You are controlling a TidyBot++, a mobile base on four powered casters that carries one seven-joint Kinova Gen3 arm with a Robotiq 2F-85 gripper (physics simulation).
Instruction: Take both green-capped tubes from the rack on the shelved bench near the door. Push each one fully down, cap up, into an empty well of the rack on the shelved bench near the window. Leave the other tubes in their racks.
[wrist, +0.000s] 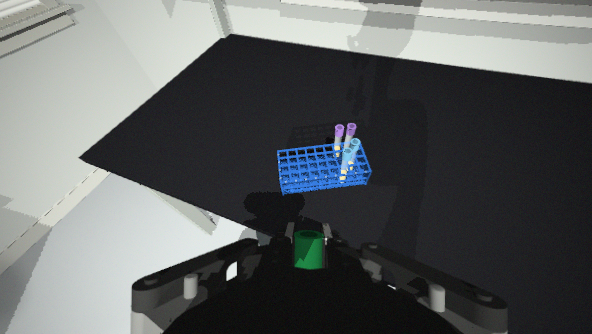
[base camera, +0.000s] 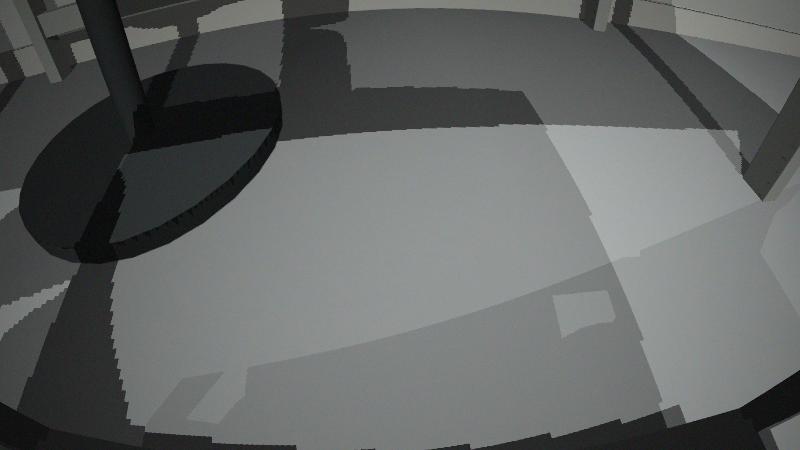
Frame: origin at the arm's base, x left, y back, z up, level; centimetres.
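Seen in the pictures: gripper, fingertip midpoint: (wrist: 307, 235).
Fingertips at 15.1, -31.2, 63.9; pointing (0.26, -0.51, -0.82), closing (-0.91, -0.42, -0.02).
Observation:
Offsets run from my fingertips to a thing's top centre, as dx, dy, dz. "spot": to the spot under its first point. Level surfaces: height alone.
My gripper (wrist: 307, 235) is shut on a green-capped tube (wrist: 309, 254), whose cap shows between the fingertips at the bottom of the wrist view; the rest of the tube is hidden. Beyond and below the fingertips, a blue rack {+7.2, -22.1, -21.7} (wrist: 325, 185) stands on a black bench top {dz -27.4} (wrist: 175, 125), apart from the held tube. Two purple-capped tubes {+5.6, -27.2, -15.5} (wrist: 339, 131) {+3.7, -28.5, -15.5} (wrist: 351, 129) and two light-blue-capped tubes {+2.0, -21.9, -15.5} (wrist: 347, 154) {+1.4, -24.8, -15.5} (wrist: 354, 145) stand upright toward its right end. Several wells to their left look empty. I cannot tell from the view which bench this is.
A pale wall (wrist: 475, 55) runs behind the bench top, with a pale upright (wrist: 220, 19) at its back left corner. In the base camera view, a dark round base {+22.6, -29.3, -100.6} (base camera: 61, 162) with a post (base camera: 111, 61) stands at left, and a leg {spot: -74.1, -18.3, -95.8} (base camera: 774, 151) stands at right.

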